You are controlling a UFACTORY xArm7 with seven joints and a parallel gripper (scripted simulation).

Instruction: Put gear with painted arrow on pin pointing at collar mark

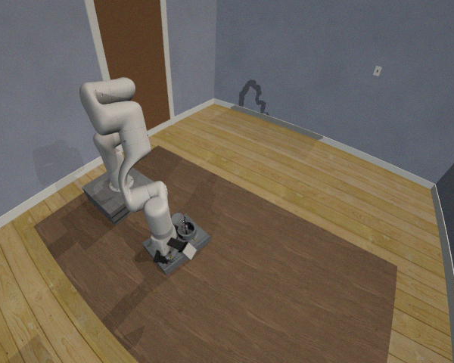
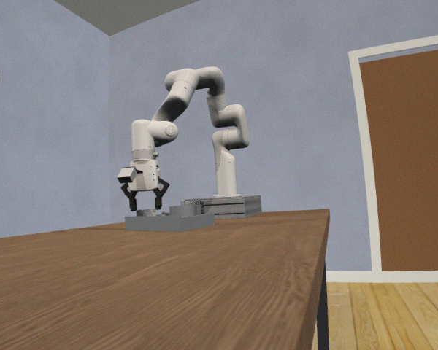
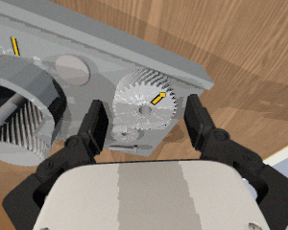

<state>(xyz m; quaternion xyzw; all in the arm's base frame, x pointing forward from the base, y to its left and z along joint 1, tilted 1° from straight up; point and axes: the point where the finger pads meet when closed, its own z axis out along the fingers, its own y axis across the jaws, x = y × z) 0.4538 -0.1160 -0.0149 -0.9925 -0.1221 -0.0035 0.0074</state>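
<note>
The gear is 20 mm below my hand. Round my hand: short peg 110 mm behind, 30 mm below, 10 mm to the left.
</note>
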